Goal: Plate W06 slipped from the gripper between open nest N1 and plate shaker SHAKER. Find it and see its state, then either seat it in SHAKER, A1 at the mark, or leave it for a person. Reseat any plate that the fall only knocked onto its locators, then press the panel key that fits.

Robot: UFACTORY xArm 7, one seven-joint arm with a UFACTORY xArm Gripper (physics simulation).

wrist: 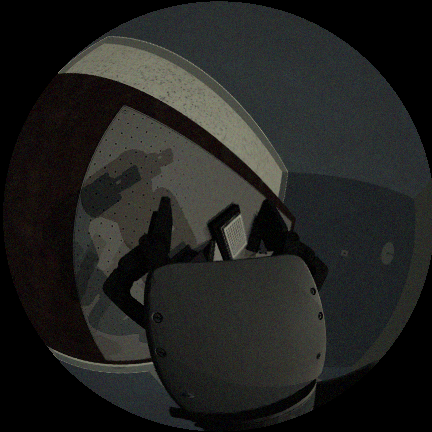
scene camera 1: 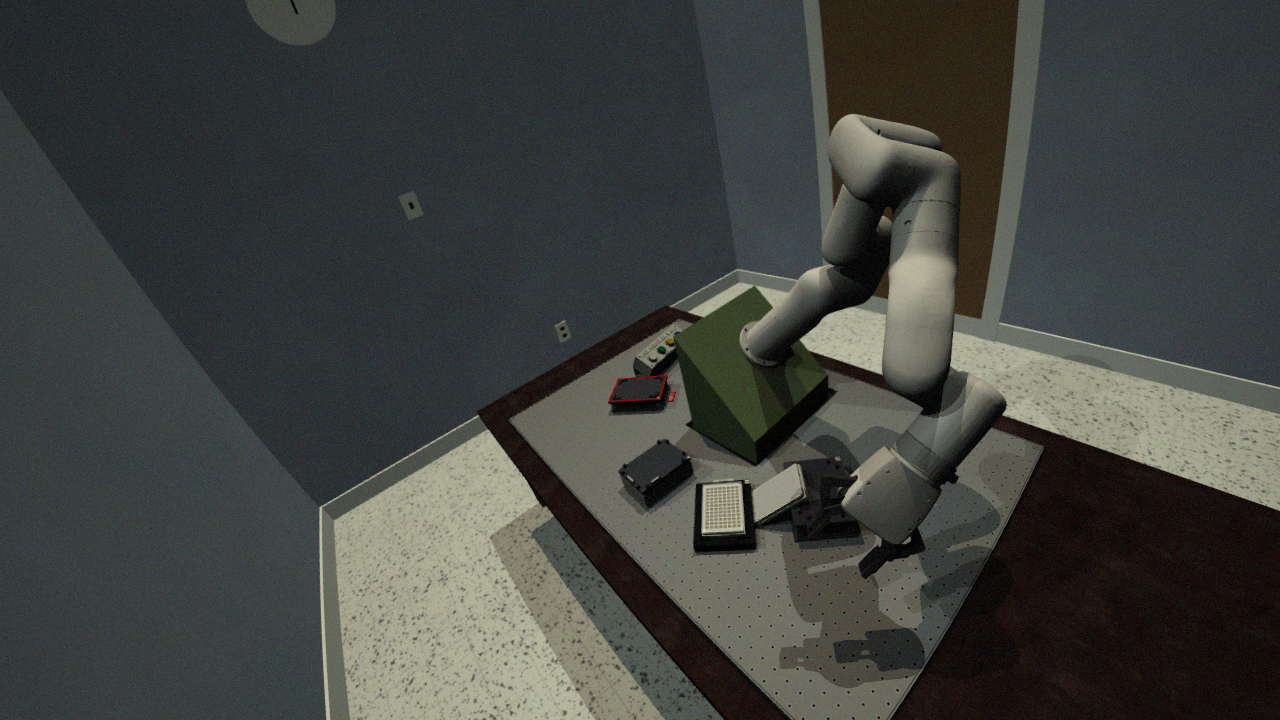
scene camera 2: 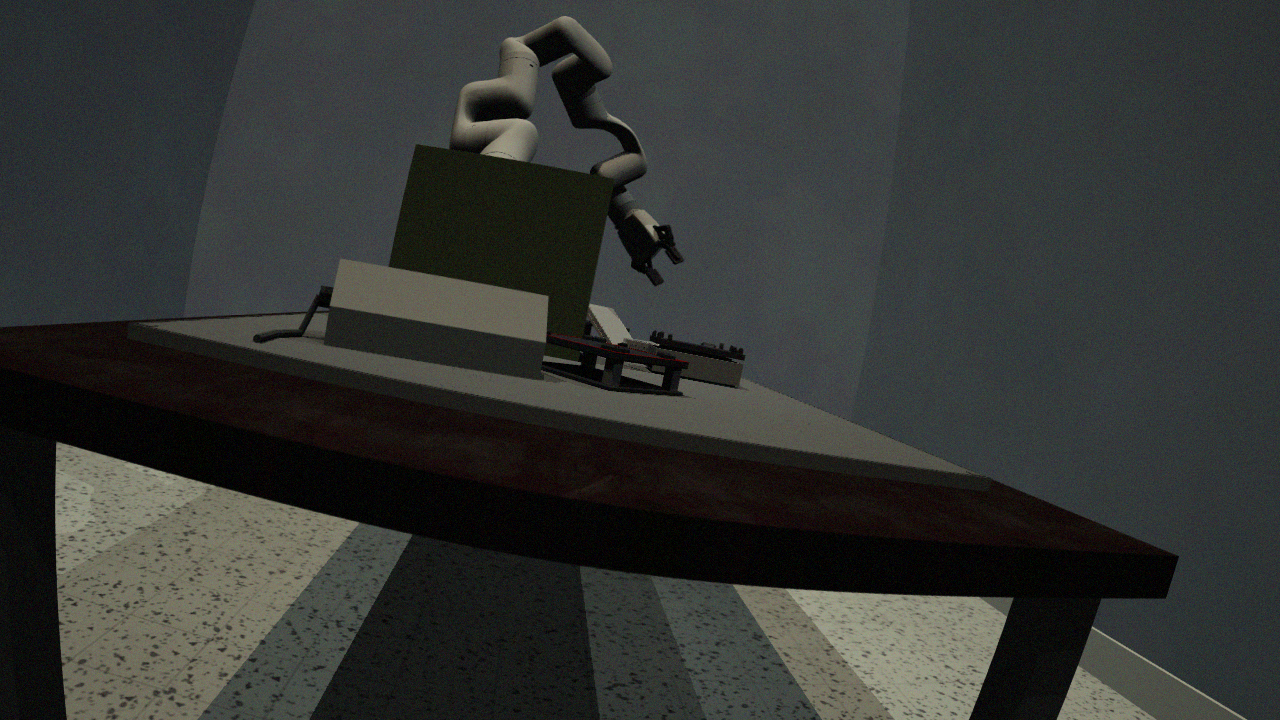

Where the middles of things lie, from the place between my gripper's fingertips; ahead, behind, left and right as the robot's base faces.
My gripper is now 470 mm to the left of the shaker (scene camera 1: 656, 471), 160 mm above it and 50 mm short of it.
